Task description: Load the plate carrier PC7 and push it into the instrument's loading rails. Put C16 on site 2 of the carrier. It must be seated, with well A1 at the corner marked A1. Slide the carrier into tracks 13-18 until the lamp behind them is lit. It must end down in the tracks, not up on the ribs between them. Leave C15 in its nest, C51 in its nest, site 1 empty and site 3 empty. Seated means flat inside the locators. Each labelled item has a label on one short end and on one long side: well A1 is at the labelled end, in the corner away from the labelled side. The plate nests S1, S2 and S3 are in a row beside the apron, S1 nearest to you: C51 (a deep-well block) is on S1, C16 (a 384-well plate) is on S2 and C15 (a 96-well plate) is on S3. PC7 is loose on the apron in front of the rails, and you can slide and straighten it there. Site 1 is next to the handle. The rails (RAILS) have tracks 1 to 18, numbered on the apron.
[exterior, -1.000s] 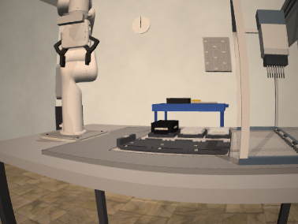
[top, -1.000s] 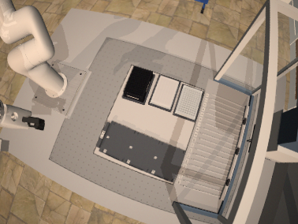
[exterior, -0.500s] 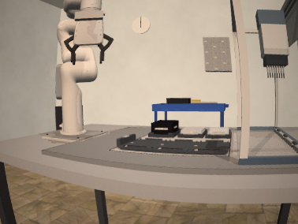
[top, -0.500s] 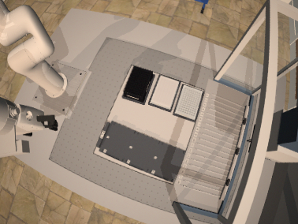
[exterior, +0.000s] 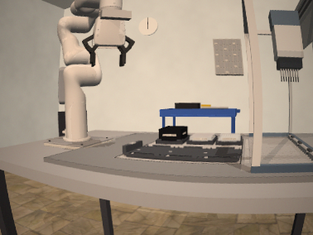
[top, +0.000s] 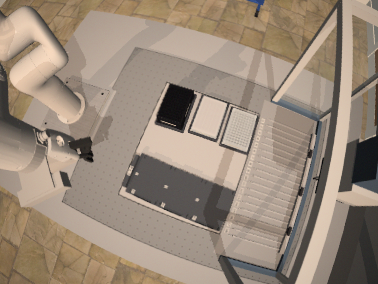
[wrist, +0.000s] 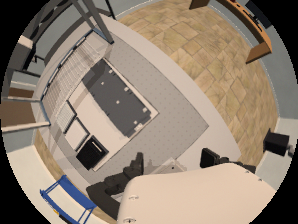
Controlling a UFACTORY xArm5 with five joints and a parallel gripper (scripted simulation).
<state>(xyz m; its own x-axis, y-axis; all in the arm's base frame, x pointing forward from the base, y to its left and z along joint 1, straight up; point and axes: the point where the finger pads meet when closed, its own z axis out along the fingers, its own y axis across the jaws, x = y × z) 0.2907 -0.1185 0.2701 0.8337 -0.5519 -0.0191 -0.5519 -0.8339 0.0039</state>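
My hand is 170 mm short of the plate nest S2, 330 mm to the right of it and 270 mm above it. From my hand the other things lie so: instrument frame post: 440 mm ahead, 40 mm to the right, 20 mm below; then carrier PC7: 210 mm ahead, 80 mm to the left, 260 mm below; then black deep-well block C51: 60 mm ahead, 310 mm to the left, 240 mm below.
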